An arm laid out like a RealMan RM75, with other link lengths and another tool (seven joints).
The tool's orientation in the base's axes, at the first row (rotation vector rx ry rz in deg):
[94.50 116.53 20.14]
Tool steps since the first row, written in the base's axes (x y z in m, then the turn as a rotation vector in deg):
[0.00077 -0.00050 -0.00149 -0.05 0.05 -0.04]
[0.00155 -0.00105 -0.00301 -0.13 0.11 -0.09]
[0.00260 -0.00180 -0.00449 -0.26 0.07 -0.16]
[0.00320 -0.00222 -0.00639 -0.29 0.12 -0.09]
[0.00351 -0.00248 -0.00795 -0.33 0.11 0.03]
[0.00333 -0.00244 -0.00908 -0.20 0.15 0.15]
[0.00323 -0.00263 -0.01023 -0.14 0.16 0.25]
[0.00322 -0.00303 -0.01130 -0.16 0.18 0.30]
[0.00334 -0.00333 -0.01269 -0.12 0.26 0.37]
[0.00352 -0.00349 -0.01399 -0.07 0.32 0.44]
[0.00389 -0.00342 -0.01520 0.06 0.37 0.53]
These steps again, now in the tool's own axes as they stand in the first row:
[-0.00028 -0.00020 0.00172 0.06 -0.05 0.00]
[-0.00060 -0.00043 0.00347 0.14 -0.13 0.00]
[-0.00116 -0.00045 0.00535 0.14 -0.28 -0.01]
[-0.00125 -0.00098 0.00731 0.18 -0.26 -0.09]
[-0.00122 -0.00155 0.00882 0.15 -0.24 -0.21]
[-0.00091 -0.00224 0.00968 0.14 -0.06 -0.25]
[-0.00084 -0.00294 0.01062 0.12 0.04 -0.30]
[-0.00099 -0.00356 0.01156 0.13 0.06 -0.36]
[-0.00100 -0.00422 0.01283 0.19 0.14 -0.40]
[-0.00091 -0.00474 0.01403 0.23 0.23 -0.44]
[-0.00064 -0.00501 0.01524 0.24 0.40 -0.46]

